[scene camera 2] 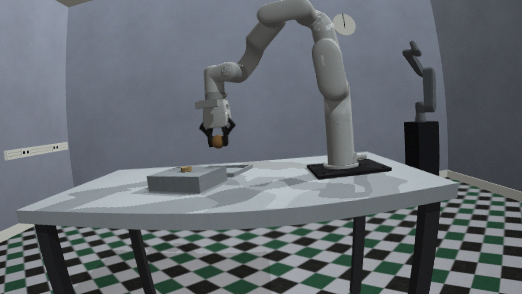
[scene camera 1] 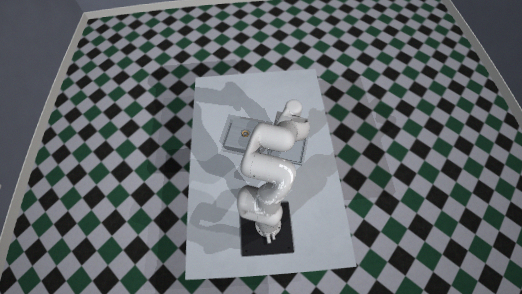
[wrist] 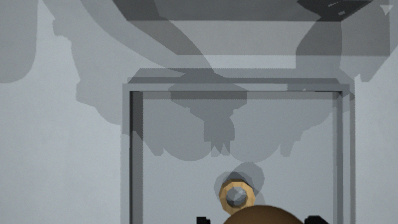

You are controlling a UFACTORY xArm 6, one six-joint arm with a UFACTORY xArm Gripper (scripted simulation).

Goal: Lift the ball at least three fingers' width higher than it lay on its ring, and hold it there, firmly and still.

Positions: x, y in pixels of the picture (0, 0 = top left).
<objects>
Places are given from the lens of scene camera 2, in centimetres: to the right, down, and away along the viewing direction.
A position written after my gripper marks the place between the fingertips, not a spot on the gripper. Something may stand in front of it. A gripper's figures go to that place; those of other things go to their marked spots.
my gripper [scene camera 2: 218, 146]: -16, 0, 122
grey block [scene camera 2: 179, 179]: -23, 9, 89
</objects>
